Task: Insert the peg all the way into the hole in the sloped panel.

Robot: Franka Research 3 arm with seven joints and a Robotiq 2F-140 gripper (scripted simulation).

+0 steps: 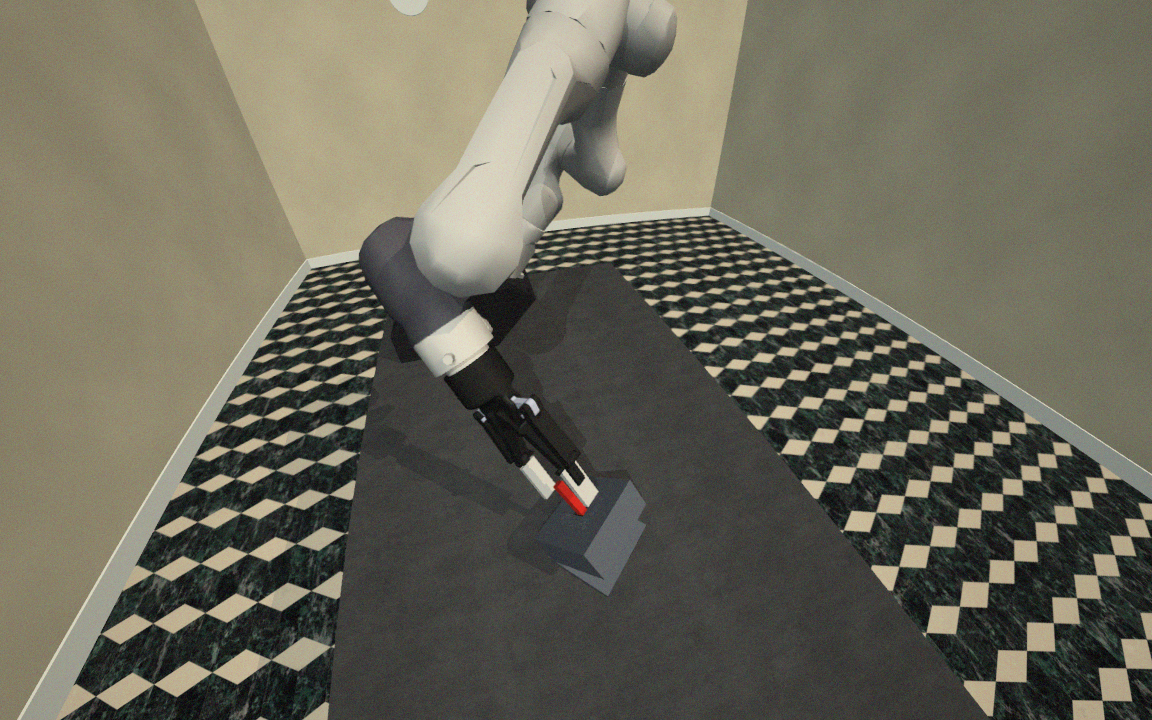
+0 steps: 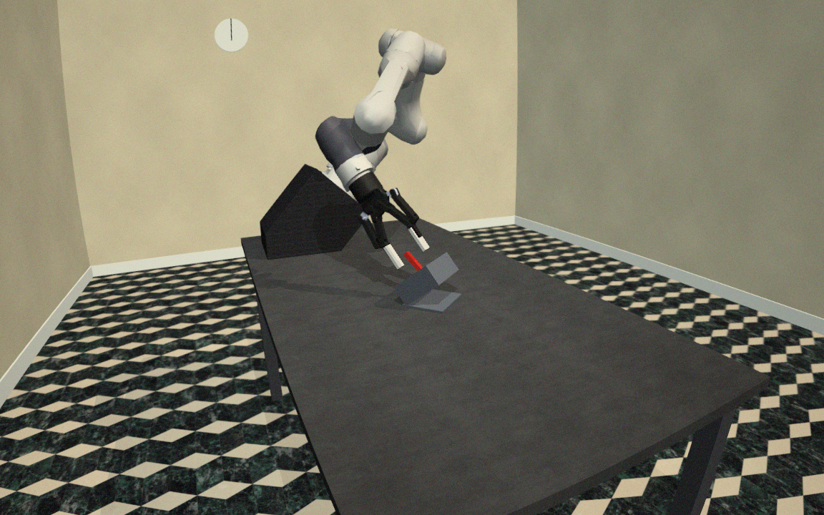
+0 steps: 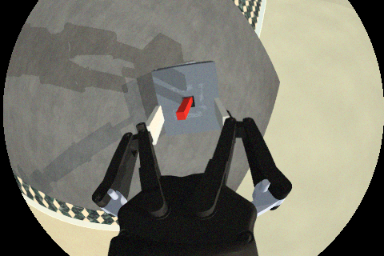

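The red peg lies 4 cm below my hand, 2 cm to the left of it and 2 cm ahead of it.
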